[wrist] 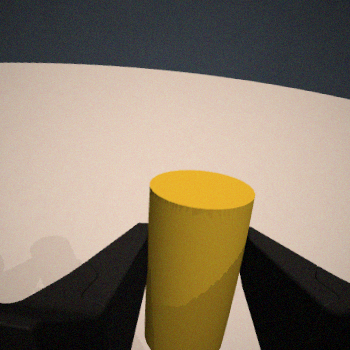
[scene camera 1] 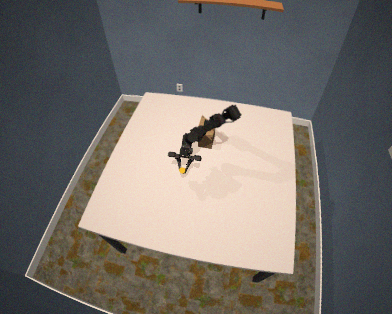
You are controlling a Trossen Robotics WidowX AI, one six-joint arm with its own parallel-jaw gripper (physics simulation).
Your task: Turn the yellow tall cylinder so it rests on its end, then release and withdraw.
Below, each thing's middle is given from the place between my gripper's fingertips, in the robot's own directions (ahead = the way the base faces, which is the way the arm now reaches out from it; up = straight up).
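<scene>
Yellow tall cylinder (wrist: 198, 221): 1 cm below my hand, 1 cm behind it.
</scene>
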